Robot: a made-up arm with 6 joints.
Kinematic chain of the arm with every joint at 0, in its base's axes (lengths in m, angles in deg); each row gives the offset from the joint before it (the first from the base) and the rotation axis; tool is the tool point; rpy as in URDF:
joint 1: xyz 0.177 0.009 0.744 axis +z
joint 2: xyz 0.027 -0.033 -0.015 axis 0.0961 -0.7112 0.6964
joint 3: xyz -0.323 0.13 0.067 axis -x
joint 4: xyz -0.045 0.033 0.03 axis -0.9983 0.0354 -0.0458
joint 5: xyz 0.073 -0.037 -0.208 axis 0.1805 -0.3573 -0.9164
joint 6: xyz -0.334 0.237 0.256 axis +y
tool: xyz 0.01 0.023 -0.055 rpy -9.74 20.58 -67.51
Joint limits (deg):
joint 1: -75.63..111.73
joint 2: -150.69..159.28
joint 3: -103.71..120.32
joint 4: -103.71..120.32
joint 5: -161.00..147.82
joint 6: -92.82..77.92
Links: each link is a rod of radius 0.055 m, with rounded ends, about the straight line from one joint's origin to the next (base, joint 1, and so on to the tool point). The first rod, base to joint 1, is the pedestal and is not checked.
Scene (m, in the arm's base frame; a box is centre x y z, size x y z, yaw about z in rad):
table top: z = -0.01
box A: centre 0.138 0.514 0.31 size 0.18 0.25 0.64 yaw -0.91
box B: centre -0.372 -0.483 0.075 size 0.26 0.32 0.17 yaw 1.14
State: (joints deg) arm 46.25 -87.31 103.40 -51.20 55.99 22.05
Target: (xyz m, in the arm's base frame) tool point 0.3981 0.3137 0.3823
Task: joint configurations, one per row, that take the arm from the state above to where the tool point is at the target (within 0.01 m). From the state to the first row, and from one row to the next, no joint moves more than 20 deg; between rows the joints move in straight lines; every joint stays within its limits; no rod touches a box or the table.
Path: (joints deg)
1: 28.03 -82.88 106.78 -61.70 39.15 8.41
2: 9.81 -78.45 110.17 -72.20 22.30 -5.23
3: -8.41 -74.02 113.55 -82.71 5.46 -18.88
4: -26.63 -69.59 116.94 -93.21 -11.38 -32.52
5: -44.85 -65.16 120.32 -103.71 -28.22 -46.16
6: -36.16 -73.28 115.80 -97.85 -9.44 -36.94
7: -27.47 -81.41 111.28 -92.00 9.34 -27.73
8: -18.78 -89.53 106.76 -86.14 28.12 -18.51
9: -10.08 -97.65 102.24 -80.29 46.90 -9.29
10: -1.39 -105.77 97.71 -74.43 65.68 -0.07
11: 7.30 -113.90 93.19 -68.57 84.46 9.14
12: 15.99 -122.02 88.67 -62.72 103.24 18.36

